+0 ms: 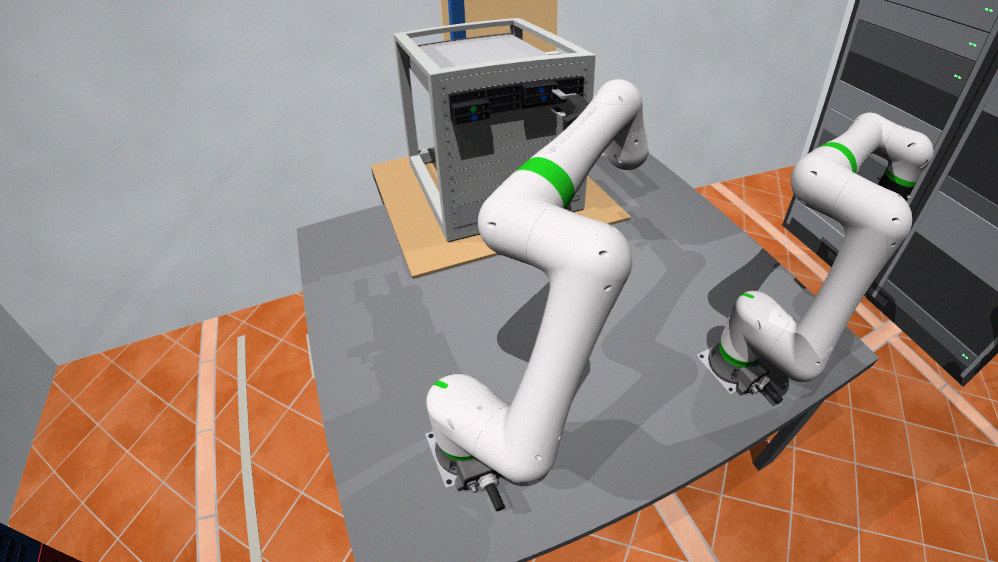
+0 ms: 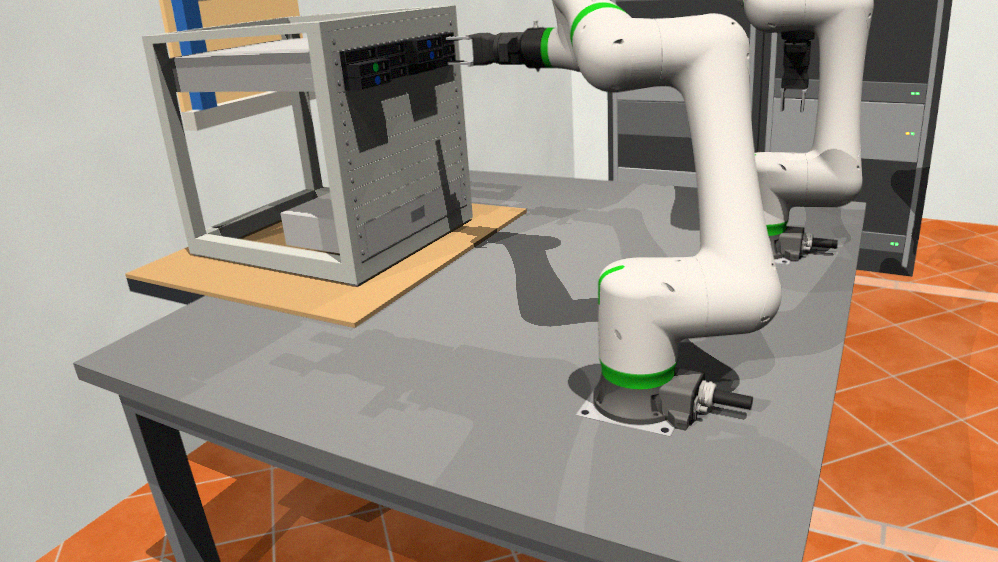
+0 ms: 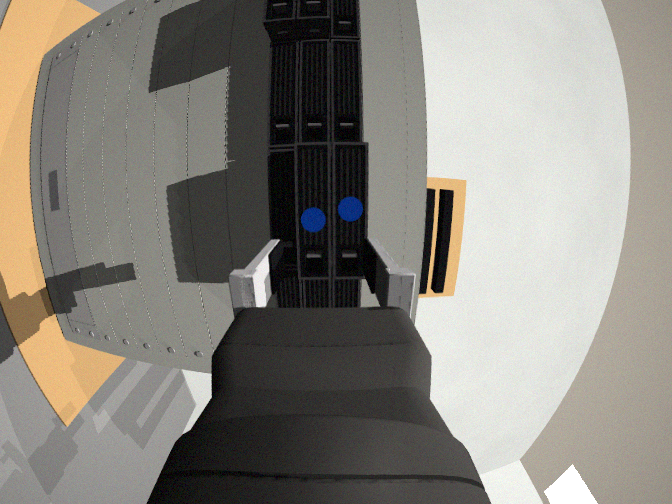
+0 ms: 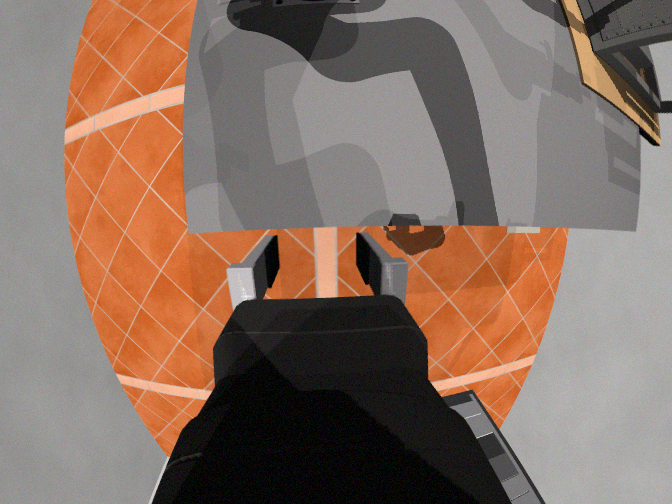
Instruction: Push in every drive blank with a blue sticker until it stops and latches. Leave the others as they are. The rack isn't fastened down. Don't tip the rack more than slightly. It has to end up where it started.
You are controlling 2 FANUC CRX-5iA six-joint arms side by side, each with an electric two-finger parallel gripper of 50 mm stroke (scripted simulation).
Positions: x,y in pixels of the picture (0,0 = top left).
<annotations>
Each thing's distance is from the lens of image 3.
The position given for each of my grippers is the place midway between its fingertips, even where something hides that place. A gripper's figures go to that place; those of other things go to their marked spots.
my left gripper (image 3: 323,255): 0.17 m
grey rack (image 3: 148,162): 0.32 m
blue-stickered blank (image 3: 349,160): 0.20 m
wooden board (image 3: 68,374): 0.64 m
The marked spots on the blue-stickered blank and the grey rack are 0.22 m apart.
</annotations>
